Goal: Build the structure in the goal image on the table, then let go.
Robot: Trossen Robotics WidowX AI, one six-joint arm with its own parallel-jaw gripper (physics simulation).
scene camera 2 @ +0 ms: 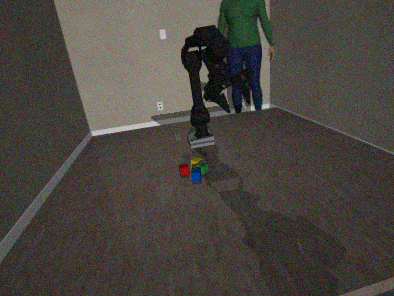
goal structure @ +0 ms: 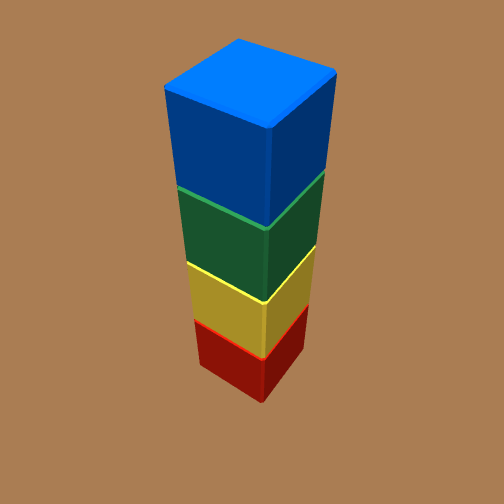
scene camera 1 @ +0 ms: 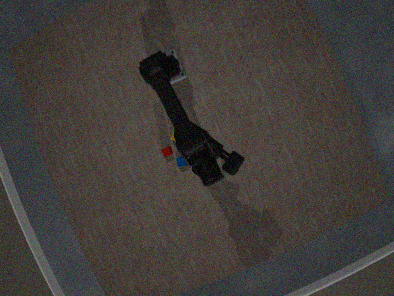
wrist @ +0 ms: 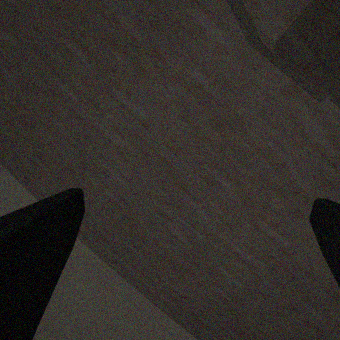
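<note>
A red cube [scene camera 1: 166, 151] [scene camera 2: 184, 170] and a blue cube [scene camera 1: 181, 161] [scene camera 2: 196, 175] sit close together on the floor-like surface. A yellow cube [scene camera 1: 173, 135] [scene camera 2: 195, 161] is behind them, partly hidden by the arm in scene camera 1. A green cube [scene camera 2: 203, 167] is right of the yellow one in scene camera 2; the arm hides it in scene camera 1. None looks stacked. My gripper [scene camera 2: 239, 107] [wrist: 200, 204] is open and empty, high above the surface, up and to the right of the cubes in scene camera 2. The wrist view shows no cube.
The arm's pale base plate [scene camera 1: 179, 78] [scene camera 2: 202, 143] stands behind the cubes in scene camera 2. The arm passes over the cubes in scene camera 1. A person in a green top [scene camera 2: 242, 25] stands by the back wall [scene camera 2: 120, 60]. The light is dim.
</note>
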